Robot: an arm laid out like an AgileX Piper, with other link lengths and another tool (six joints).
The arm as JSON. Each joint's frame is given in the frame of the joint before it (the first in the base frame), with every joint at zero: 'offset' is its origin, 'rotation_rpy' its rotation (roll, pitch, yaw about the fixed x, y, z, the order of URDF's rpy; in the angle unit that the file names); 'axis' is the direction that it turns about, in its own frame. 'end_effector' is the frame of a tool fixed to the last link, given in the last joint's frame.
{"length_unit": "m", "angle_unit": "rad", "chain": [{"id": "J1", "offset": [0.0, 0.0, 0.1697], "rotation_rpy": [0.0, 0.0, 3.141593], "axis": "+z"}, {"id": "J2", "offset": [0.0, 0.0, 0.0], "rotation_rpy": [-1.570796, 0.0, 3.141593], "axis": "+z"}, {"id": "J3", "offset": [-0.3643, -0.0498, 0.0], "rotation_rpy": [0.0, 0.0, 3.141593], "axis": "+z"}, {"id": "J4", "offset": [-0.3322, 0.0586, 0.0], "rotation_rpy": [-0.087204, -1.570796, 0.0], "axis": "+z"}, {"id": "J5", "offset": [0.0, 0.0, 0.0], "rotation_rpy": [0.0, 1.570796, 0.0], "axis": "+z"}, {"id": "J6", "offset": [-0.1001, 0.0, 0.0], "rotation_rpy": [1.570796, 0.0, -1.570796], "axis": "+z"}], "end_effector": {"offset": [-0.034, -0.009, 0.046], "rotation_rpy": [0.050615, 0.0, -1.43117]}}
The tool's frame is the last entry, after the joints.
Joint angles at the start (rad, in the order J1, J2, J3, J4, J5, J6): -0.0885, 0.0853, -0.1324, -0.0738, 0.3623, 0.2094
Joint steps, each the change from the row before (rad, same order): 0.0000, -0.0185, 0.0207, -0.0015, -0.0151, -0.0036; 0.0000, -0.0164, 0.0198, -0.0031, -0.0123, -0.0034; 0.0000, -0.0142, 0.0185, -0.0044, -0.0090, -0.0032; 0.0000, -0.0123, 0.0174, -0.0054, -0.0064, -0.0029; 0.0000, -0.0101, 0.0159, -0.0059, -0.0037, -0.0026; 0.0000, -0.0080, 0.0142, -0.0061, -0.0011, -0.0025; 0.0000, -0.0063, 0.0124, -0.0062, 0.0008, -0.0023; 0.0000, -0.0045, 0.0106, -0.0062, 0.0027, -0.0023; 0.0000, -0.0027, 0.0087, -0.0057, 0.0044, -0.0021; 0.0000, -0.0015, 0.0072, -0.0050, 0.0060, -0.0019; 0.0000, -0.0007, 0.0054, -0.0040, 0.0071, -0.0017; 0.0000, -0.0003, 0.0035, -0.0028, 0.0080, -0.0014; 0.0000, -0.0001, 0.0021, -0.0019, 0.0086, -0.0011
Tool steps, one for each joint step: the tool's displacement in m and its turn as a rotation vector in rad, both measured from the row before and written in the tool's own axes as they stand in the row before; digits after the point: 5 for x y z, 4 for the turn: 0.00128, 0.00537, -0.00027, 0.0123, -0.0043, -0.0049; 0.00134, 0.00553, 0.00002, 0.0087, -0.0026, -0.0063; 0.00137, 0.00560, 0.00028, 0.0048, -0.0009, -0.0074; 0.00138, 0.00565, 0.00049, 0.0017, 0.0004, -0.0082; 0.00134, 0.00557, 0.00070, -0.0015, 0.0015, -0.0085; 0.00128, 0.00538, 0.00084, -0.0044, 0.0025, -0.0086; 0.00117, 0.00500, 0.00089, -0.0061, 0.0030, -0.0086; 0.00107, 0.00463, 0.00095, -0.0079, 0.0036, -0.0086; 0.00097, 0.00419, 0.00097, -0.0095, 0.0040, -0.0079; 0.00090, 0.00387, 0.00097, -0.0108, 0.0042, -0.0071; 0.00078, 0.00330, 0.00085, -0.0109, 0.0041, -0.0059; 0.00065, 0.00262, 0.00066, -0.0104, 0.0038, -0.0044; 0.00055, 0.00211, 0.00050, -0.0099, 0.0035, -0.0032
